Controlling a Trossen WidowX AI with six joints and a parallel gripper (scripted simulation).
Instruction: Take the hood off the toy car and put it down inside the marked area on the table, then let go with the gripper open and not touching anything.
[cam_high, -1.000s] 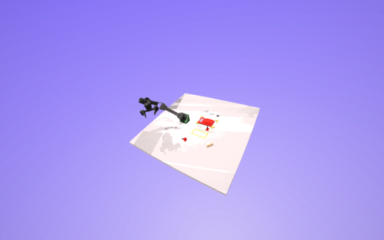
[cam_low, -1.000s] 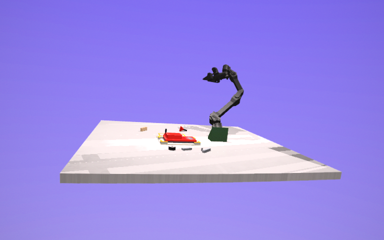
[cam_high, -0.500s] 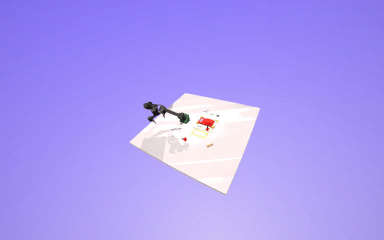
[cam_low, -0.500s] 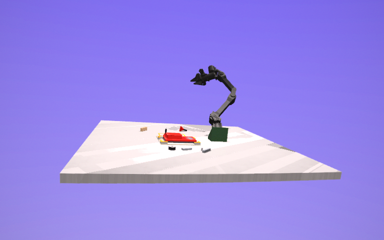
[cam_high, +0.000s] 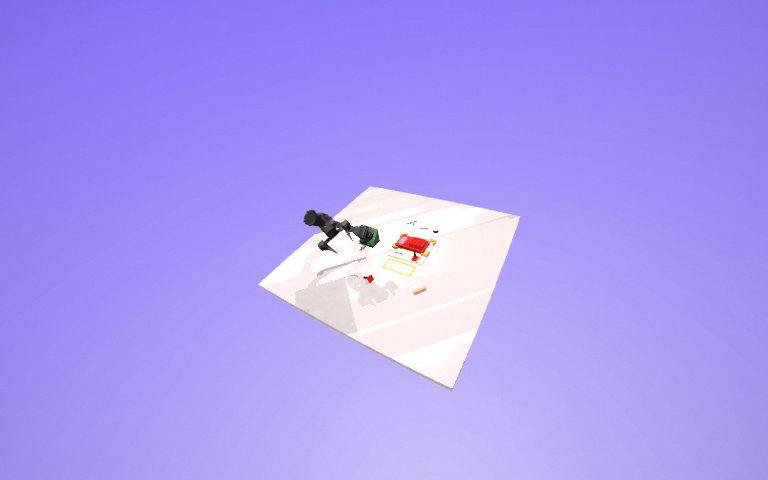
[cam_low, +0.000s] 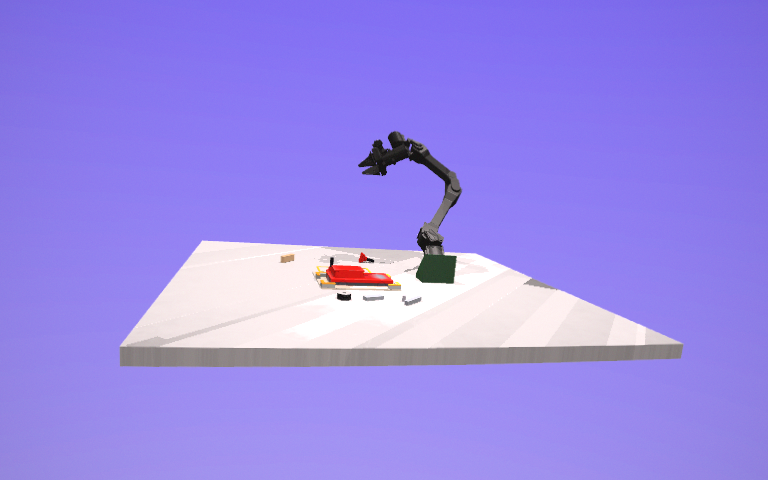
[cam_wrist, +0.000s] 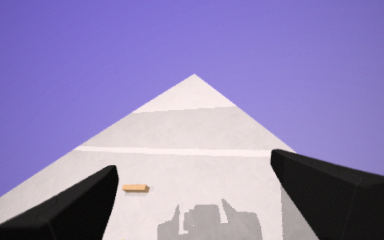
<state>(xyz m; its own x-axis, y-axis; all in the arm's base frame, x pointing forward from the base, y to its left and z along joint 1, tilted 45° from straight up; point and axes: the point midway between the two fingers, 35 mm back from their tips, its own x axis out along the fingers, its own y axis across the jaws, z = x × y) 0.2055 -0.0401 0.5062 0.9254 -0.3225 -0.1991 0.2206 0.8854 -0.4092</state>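
Now: the red hood 50 cm to the left of my gripper tip, 32 cm below it and 4 cm ahead of it. Round my gripper tip: tan block: 35 cm below, 26 cm ahead, 20 cm to the left; then tan base plate: 48 cm to the left, 35 cm below, 2 cm ahead; then black wheel: 70 cm to the left, 35 cm below, 6 cm ahead.
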